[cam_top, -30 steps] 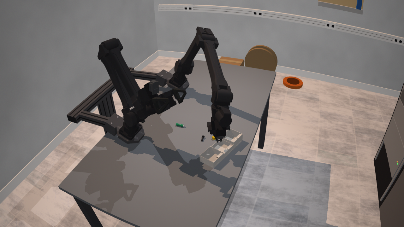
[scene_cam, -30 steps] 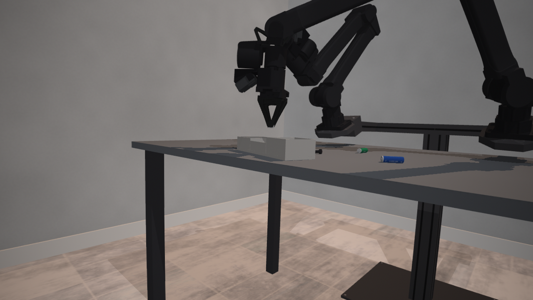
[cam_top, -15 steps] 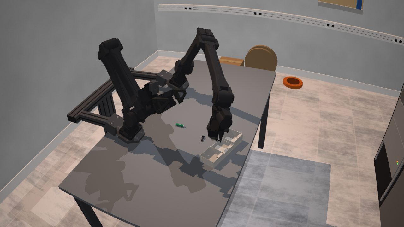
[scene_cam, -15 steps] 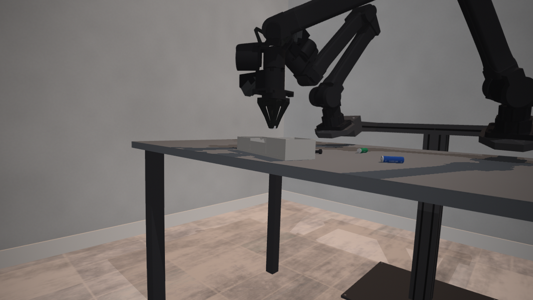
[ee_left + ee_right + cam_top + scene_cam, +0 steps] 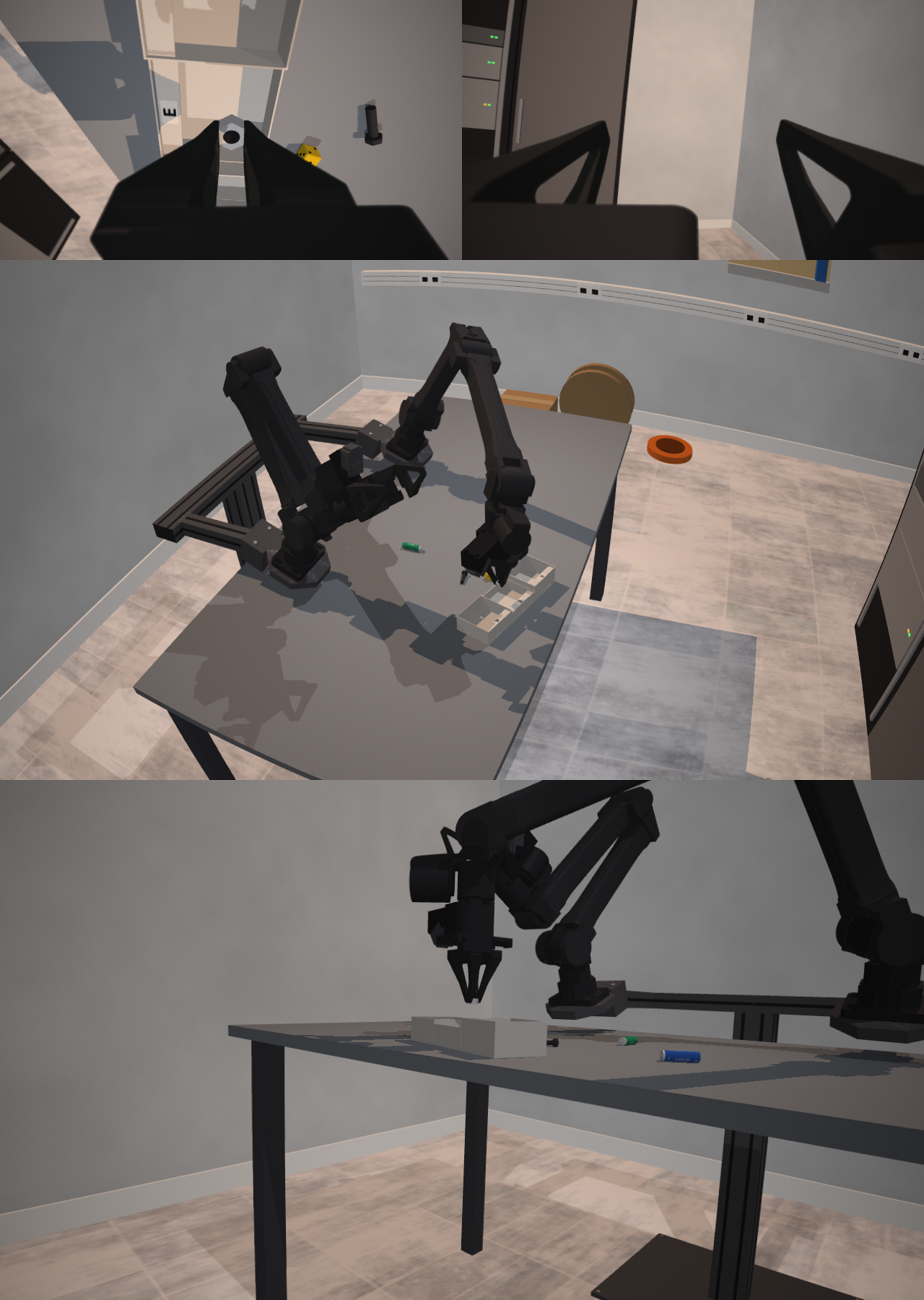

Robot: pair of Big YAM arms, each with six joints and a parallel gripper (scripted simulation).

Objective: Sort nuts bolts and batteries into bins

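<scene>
The bin row is 5 cm below my left hand, 1 cm to the left of it and 1 cm ahead of it. The rest, counted from my left hand: hex nut 1 cm below; then yellow die 9 cm to the left, 7 cm below, 6 cm behind; then black bolt 11 cm behind, 7 cm to the left, 7 cm below.
</scene>
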